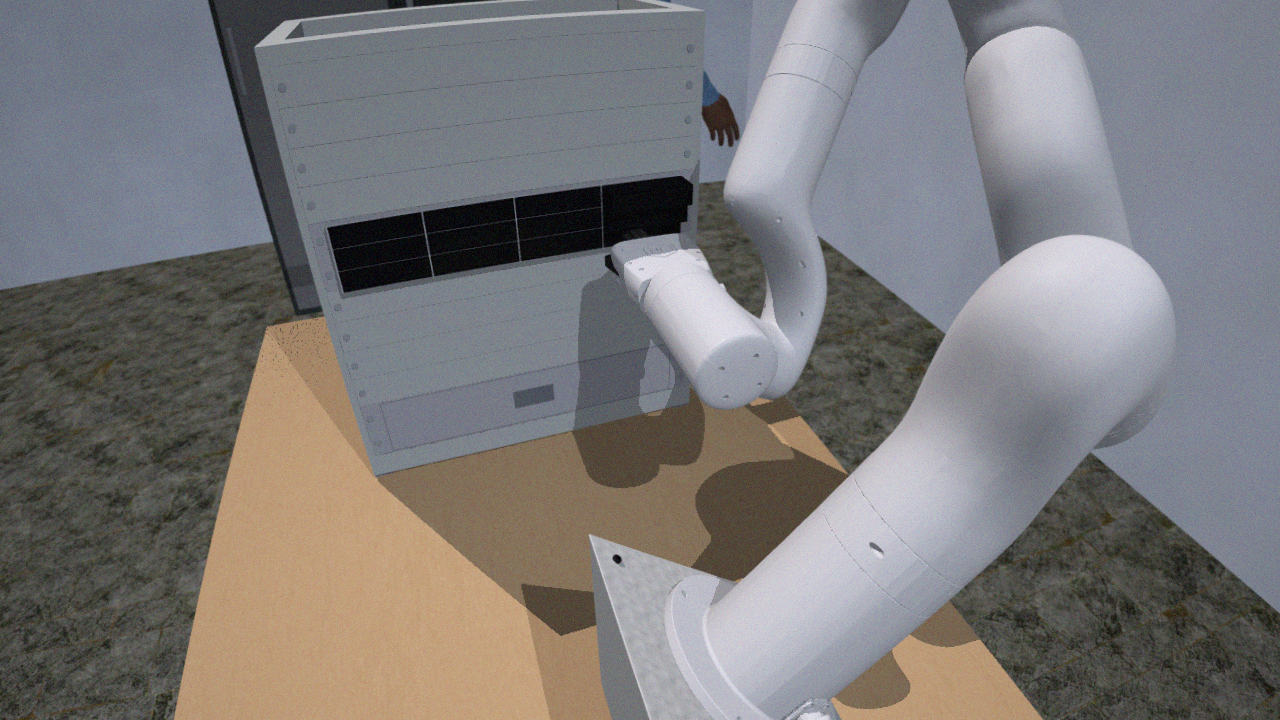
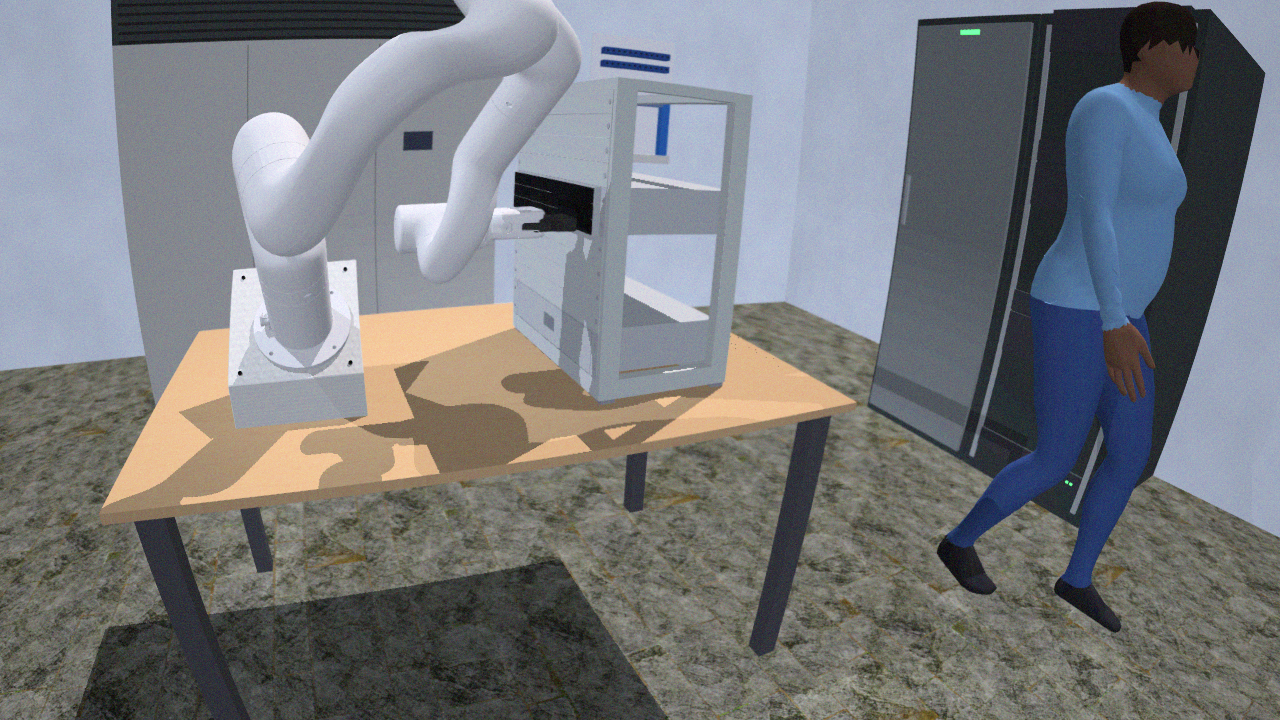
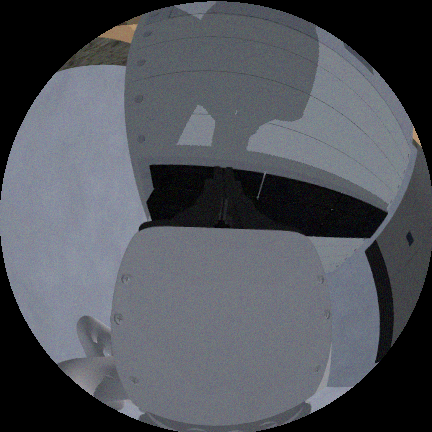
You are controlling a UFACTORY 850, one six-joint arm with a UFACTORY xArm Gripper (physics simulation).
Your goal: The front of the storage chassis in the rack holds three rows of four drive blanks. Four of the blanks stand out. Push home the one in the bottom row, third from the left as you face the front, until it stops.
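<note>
The storage chassis (image 1: pixel 380 257) (image 2: pixel 547 192) (image 3: pixel 325 205) shows as a black front with three rows of four blanks, set in the rack (image 1: pixel 483 98) (image 2: pixel 611 313) (image 3: pixel 210 55). The bottom-row third blank (image 1: pixel 560 244) is dark; how far it stands out cannot be told. Blanks in the rightmost column (image 1: pixel 657 198) stand out at the upper rows. My gripper (image 1: pixel 633 235) (image 2: pixel 574 221) (image 3: pixel 221 179) is shut and empty. Its black fingertips are at the lower part of the rightmost column, to the right of the third column. Whether they touch a blank is hidden.
The rack stands on a wooden table (image 1: pixel 295 573) (image 2: pixel 447 335), with the arm's base block (image 1: pixel 631 617) (image 2: pixel 295 394) in front of it. A person (image 2: pixel 1114 205) is beside dark cabinets (image 2: pixel 953 223) beyond the table. A grey cabinet (image 2: pixel 179 179) stands behind the arm.
</note>
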